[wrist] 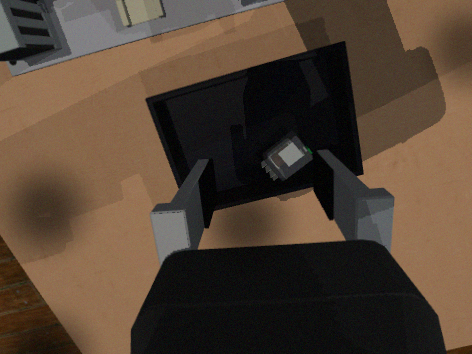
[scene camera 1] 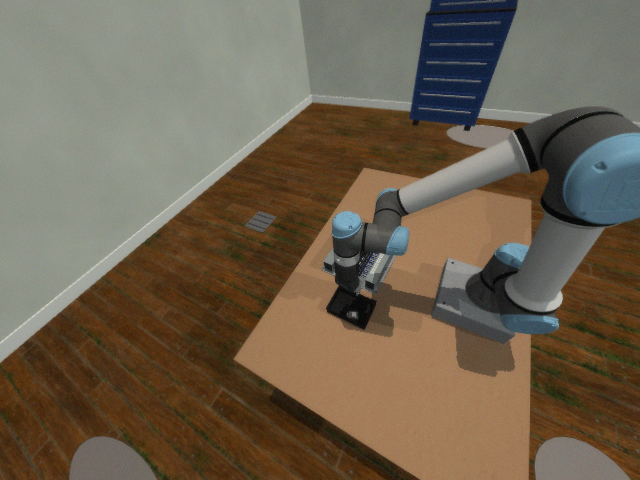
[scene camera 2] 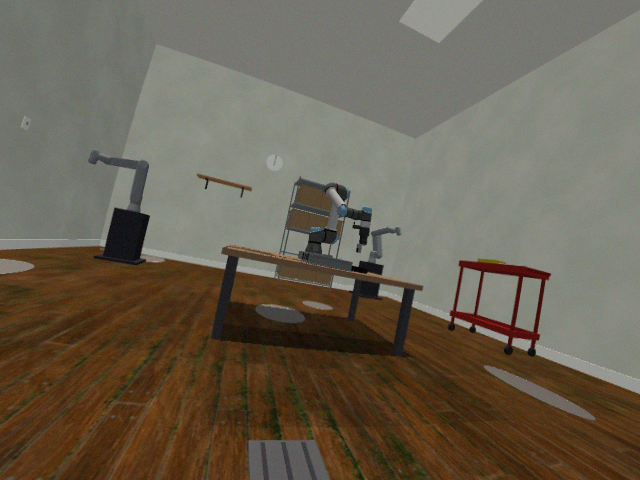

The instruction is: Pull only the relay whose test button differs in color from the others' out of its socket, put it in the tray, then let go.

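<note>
A relay with dark casing, a pale label and metal pins lies on its side in the black tray. A small green part, which looks like its test button, shows at its right end in the wrist view. My gripper is open and empty, pointing down above the tray and apart from the relay. The row of other relays is partly hidden behind the wrist in scene camera 1; their button colors are too small to tell.
The grey socket panel lies beside the tray, with a vented grey block and a cream block on it. The arm's base plate is on the tabletop. A red cart stands away from the table.
</note>
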